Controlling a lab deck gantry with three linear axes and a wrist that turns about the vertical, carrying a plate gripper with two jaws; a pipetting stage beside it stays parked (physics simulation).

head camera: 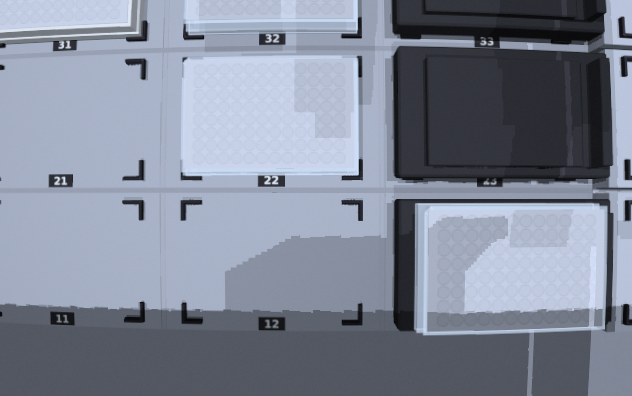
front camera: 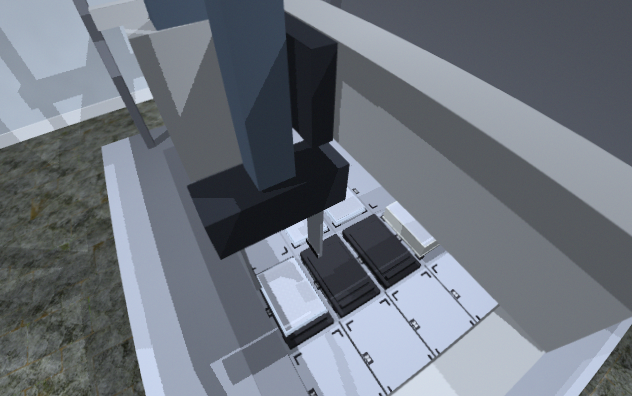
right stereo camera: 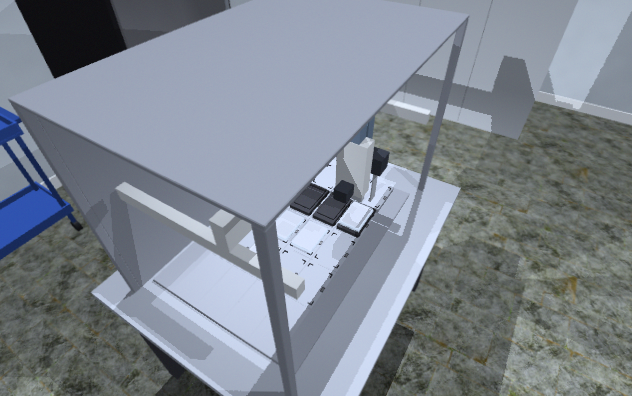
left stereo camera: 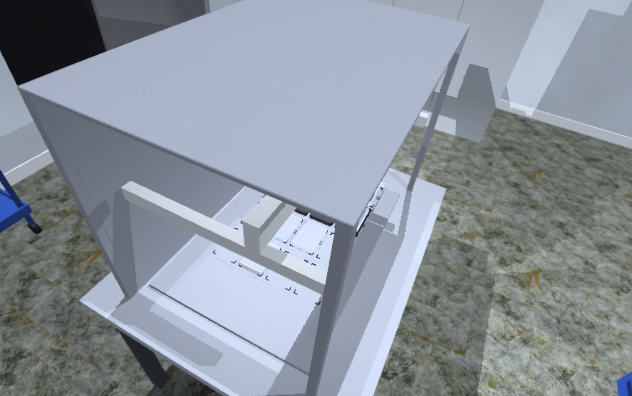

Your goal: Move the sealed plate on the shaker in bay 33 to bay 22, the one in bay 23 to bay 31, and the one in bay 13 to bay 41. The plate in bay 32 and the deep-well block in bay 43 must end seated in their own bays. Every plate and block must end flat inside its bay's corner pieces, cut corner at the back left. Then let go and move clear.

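Places are measured from the robot's base along level axes (x left, y back, z up), in millimetres.
Where they show: gripper, fingertip midpoint: (front camera: 285, 263); robot's base at its link origin: (right stereo camera: 311, 304) (left stereo camera: 318, 304).
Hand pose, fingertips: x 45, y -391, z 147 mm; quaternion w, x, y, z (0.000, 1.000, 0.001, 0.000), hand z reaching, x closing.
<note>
Things, the pixels of their top centre, and the offset from my fingertips. "spot": a spot on its surface instead.
- sealed plate at its top centre: (head camera: 518, 270) (front camera: 289, 292) (right stereo camera: 356, 214) (left stereo camera: 353, 214) dx -1, dy +0, dz -110 mm
- bay 13 shaker at a spot on its surface: (head camera: 404, 280) spot: dx -11, dy +69, dz -128 mm
- bay 23 at its top centre: (head camera: 519, 106) (front camera: 339, 268) (right stereo camera: 332, 204) dx +106, dy -5, dz -116 mm
- bay 33 at its top centre: (front camera: 381, 243) (right stereo camera: 309, 195) dx +213, dy -5, dz -116 mm
- bay 22 at a spot on its surface: (head camera: 270, 115) spot: dx +103, dy +162, dz -132 mm
- bay 32 at a spot on its surface: (head camera: 240, 10) spot: dx +180, dy +184, dz -132 mm
- bay 31 at a spot on its surface: (head camera: 65, 12) spot: dx +184, dy +316, dz -132 mm
- deep-well block at its top centre: (front camera: 418, 218) dx +319, dy -1, dz -105 mm
The sealed plate (front camera: 292, 295) (head camera: 515, 275) (right stereo camera: 357, 214) is over the bay 13 shaker (head camera: 404, 280). It looks shifted right, covering much of the raised right-hand lip, and slightly skewed; whether it is flat is unclear. Shakers in bay 23 (front camera: 340, 275) (head camera: 500, 110) and bay 33 (front camera: 380, 250) are empty. Plates lie in bay 22 (head camera: 270, 115) and bay 32 (head camera: 240, 10); one is in bay 31 (head camera: 65, 12). The deep-well block (front camera: 410, 227) stands in bay 43. My gripper (front camera: 300, 257) hangs above the shaker area, apparently open and empty; one jaw shows in the front view. Bay 41 does not show in the head view.
The black palm (front camera: 280, 210) and blue column (front camera: 255, 100) hide part of the deck. A pale tall housing (front camera: 185, 100) (right stereo camera: 354, 167) stands beside the palm. A pale beam (left stereo camera: 175, 210) (right stereo camera: 165, 212) crosses the left part. Enclosure walls (front camera: 400, 165) surround the deck.
</note>
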